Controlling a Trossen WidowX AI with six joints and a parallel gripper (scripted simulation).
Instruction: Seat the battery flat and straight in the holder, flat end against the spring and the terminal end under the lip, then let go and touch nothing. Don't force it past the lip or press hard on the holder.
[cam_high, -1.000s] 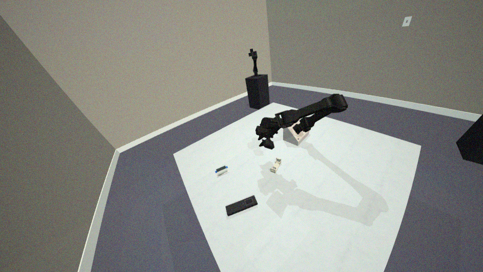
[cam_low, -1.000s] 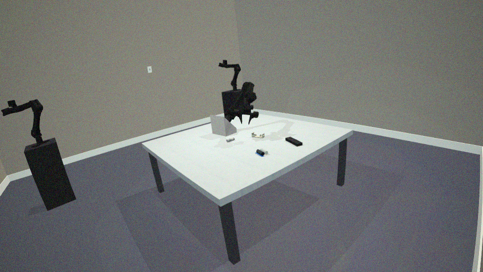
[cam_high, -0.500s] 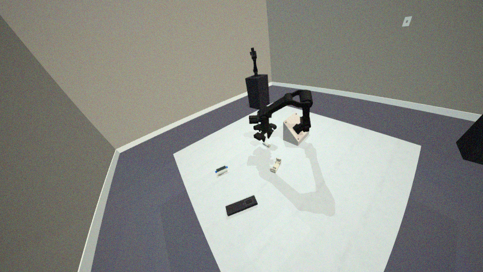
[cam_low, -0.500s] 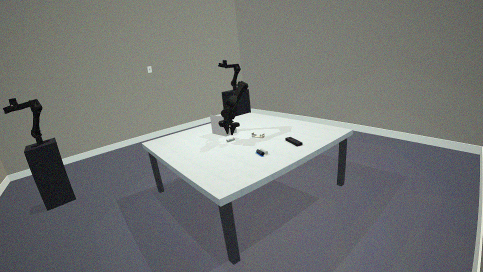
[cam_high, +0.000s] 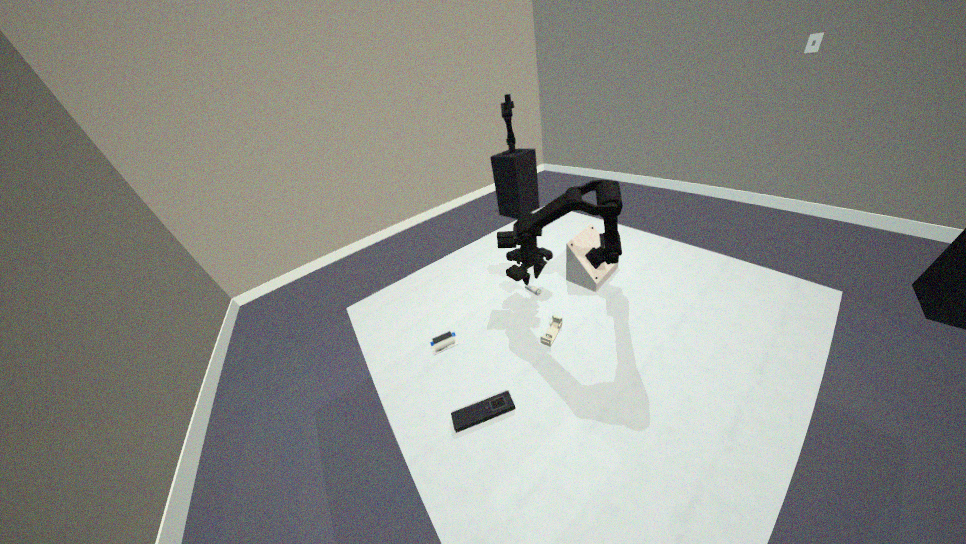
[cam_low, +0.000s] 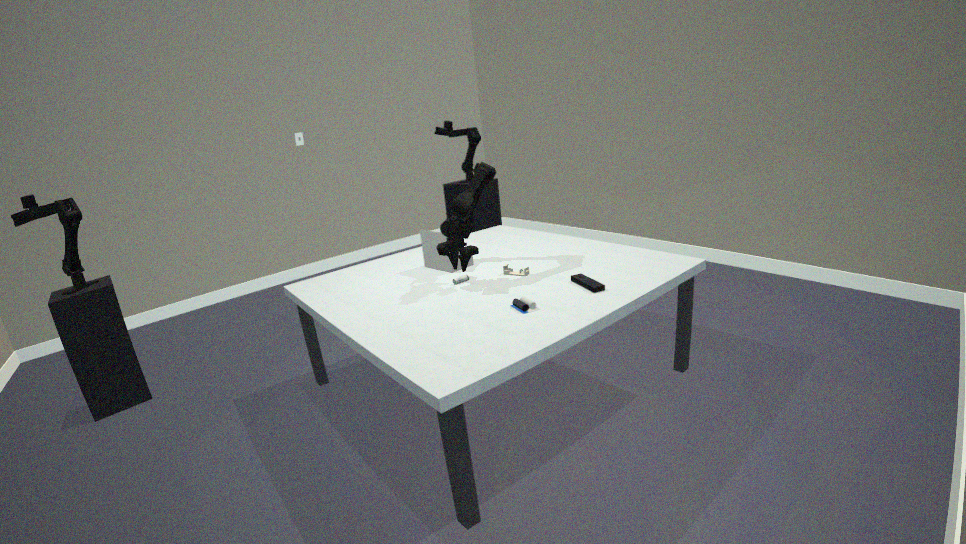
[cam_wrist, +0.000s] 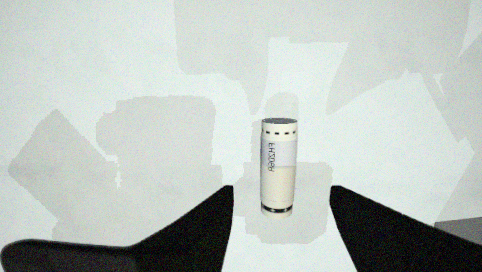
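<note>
My gripper tip is now 4 cm above the battery. Round my gripper tip: flat black bar 45 cm ahead, 19 cm to the left, 3 cm below.
</note>
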